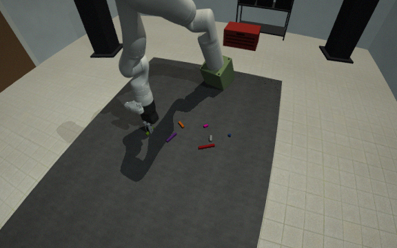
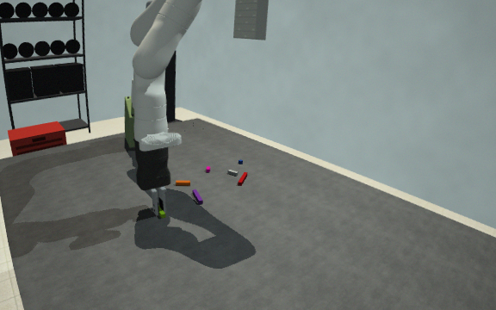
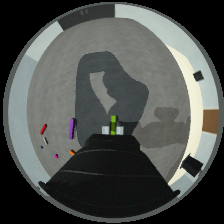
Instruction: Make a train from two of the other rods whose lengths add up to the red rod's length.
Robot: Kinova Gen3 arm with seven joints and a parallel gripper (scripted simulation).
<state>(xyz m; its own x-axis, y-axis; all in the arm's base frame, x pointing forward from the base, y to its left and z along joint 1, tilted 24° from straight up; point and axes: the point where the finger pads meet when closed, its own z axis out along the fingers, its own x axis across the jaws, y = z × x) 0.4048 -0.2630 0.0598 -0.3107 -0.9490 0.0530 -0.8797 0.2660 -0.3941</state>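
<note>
My hand is 110 mm to the right of the purple rod, 20 mm short of it and 10 mm above it. The rest, counted from my hand: lime rod: 10 mm below; then magenta rod: 260 mm to the left, 70 mm behind, 10 mm below; then orange rod: 140 mm to the left, 60 mm behind, 10 mm below.
</note>
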